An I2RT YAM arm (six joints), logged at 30 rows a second.
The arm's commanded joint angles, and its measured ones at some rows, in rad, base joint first. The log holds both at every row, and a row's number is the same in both.
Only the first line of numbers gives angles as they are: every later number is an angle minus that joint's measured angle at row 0.
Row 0, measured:
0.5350 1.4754 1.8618 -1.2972 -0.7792 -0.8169
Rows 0 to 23, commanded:
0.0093 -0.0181 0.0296 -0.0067 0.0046 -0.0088
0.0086 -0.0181 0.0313 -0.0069 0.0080 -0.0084
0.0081 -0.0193 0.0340 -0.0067 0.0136 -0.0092
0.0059 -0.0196 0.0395 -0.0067 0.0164 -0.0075
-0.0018 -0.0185 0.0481 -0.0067 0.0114 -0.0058
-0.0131 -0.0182 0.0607 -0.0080 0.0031 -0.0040
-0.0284 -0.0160 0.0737 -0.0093 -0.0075 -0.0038
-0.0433 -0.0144 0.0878 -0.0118 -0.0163 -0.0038
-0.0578 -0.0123 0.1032 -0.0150 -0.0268 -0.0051
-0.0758 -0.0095 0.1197 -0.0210 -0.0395 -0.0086
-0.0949 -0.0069 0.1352 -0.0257 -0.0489 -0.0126
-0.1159 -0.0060 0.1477 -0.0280 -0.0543 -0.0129
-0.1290 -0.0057 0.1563 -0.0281 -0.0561 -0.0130
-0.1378 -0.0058 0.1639 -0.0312 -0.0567 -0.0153
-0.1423 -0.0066 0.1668 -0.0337 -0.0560 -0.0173
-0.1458 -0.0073 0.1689 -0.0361 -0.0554 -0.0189
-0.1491 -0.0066 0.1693 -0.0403 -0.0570 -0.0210
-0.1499 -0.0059 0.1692 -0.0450 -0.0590 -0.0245
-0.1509 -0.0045 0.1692 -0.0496 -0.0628 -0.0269
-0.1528 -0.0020 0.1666 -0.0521 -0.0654 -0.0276
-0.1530 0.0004 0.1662 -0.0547 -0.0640 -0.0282
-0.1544 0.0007 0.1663 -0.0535 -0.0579 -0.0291
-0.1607 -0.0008 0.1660 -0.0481 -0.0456 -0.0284
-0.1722 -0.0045 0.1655 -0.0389 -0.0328 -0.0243
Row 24, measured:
-0.1522 0.0045 0.1385 -0.0519 -0.0454 -0.0153
